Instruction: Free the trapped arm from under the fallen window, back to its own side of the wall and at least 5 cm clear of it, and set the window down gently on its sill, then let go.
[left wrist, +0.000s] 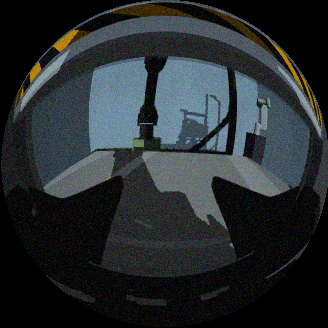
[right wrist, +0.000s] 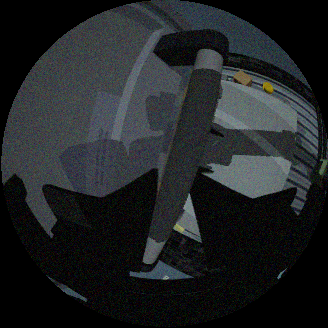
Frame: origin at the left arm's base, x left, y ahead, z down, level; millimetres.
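Where they show: left gripper, fingertip midpoint: (left wrist: 168, 181) (right wrist: 218, 153); right gripper, fingertip midpoint: (right wrist: 173, 174); right arm's base, origin of the base link: (left wrist: 146, 137).
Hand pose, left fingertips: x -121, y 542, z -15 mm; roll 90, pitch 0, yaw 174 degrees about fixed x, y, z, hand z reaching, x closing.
Note:
After its pixels a point has its place.
My right gripper (right wrist: 173, 174) @(y 535, x -138, z -195 mm) is shut on the window's grey handle bar (right wrist: 187, 130) @(y 544, x -103, z -219 mm), which slants through the right wrist view with a dark bracket at its upper end. The window's translucent grey pane (right wrist: 65, 105) fills the left of that view. My left gripper (left wrist: 168, 181) @(y 542, x -121, z -15 mm) is open, with nothing between its fingers. In the right wrist view, its dark fingertips show just past the bar. A grey frame band (left wrist: 160, 24) with black and yellow stripes arches over the left wrist view. The sill and any contact with the left arm are hidden.
A dark arm (left wrist: 150, 95) @(y 936, x -26, z -168 mm) stands on a green block (left wrist: 145, 144) @(y 940, x -9, z 43 mm) beyond the table's far edge, beside a dark post (left wrist: 231, 110) @(y 1024, x -420, z -153 mm) with a diagonal brace. A tan cube (right wrist: 243, 79) @(y 549, x 136, z 58 mm) and a yellow round thing (right wrist: 268, 88) @(y 645, x 168, z 91 mm) lie past the pale tabletop (right wrist: 250, 175) @(y 638, x -134, z 16 mm).

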